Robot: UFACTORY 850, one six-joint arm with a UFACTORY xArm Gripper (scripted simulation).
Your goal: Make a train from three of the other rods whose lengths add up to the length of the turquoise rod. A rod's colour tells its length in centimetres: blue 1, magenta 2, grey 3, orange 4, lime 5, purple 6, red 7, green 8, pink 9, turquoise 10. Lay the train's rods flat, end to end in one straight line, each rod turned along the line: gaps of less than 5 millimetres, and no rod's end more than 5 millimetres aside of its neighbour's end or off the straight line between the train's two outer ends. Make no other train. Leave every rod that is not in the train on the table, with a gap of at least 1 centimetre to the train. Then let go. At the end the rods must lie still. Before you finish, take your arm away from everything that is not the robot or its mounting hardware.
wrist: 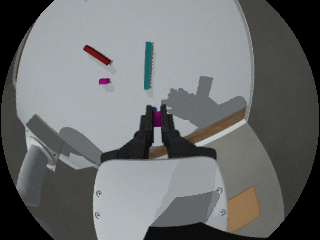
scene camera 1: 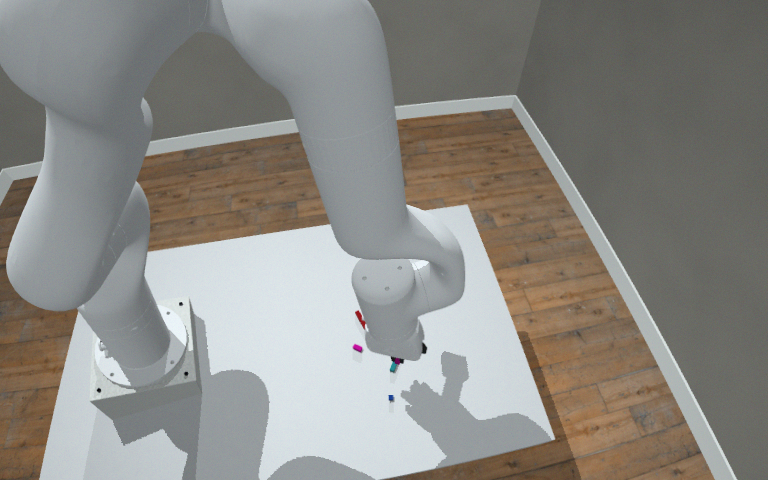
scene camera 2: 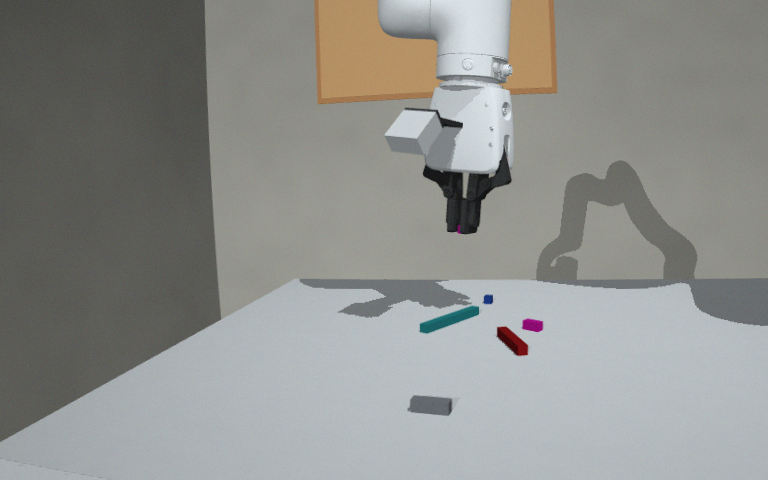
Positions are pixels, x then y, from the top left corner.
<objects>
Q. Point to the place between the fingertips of my gripper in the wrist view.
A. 156,113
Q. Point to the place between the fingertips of my gripper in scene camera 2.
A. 462,232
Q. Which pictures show the grey rod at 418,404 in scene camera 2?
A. Scene camera 2 only.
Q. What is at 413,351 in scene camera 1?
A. My gripper.
</objects>
